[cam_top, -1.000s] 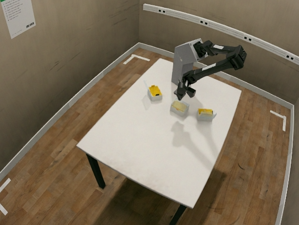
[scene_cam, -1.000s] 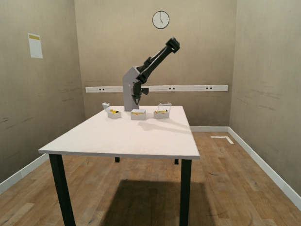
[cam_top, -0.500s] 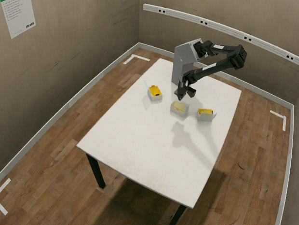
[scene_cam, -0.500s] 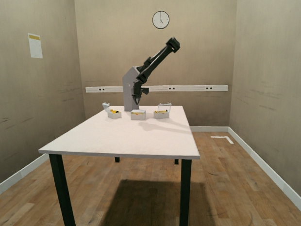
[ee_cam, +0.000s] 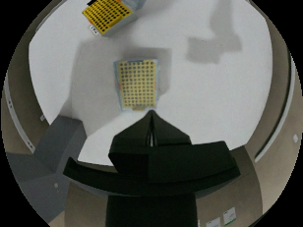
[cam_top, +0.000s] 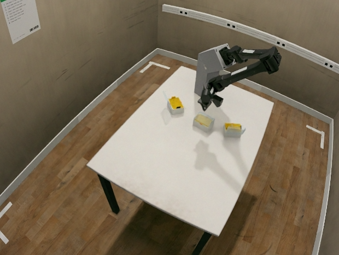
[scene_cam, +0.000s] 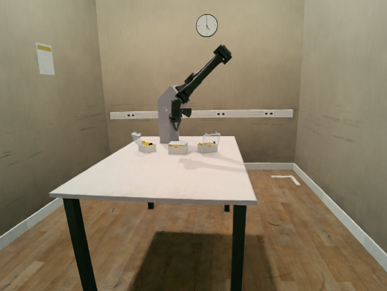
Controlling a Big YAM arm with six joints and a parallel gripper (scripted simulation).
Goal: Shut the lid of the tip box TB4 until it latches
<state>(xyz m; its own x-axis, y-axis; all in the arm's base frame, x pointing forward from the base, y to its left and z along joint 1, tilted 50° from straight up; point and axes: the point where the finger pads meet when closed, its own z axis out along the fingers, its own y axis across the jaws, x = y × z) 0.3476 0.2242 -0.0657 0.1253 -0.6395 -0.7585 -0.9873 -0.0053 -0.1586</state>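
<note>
Right now the lid is 3 cm behind my hand, 1 cm to the right of it and 11 cm below it. From my hand the other things lie so: yellow rack: 3 cm behind, 1 cm to the right, 12 cm below; then box: 1 cm behind, 26 cm to the right, 11 cm below; then tip box TB4: 3 cm behind, 1 cm to the right, 13 cm below.
</note>
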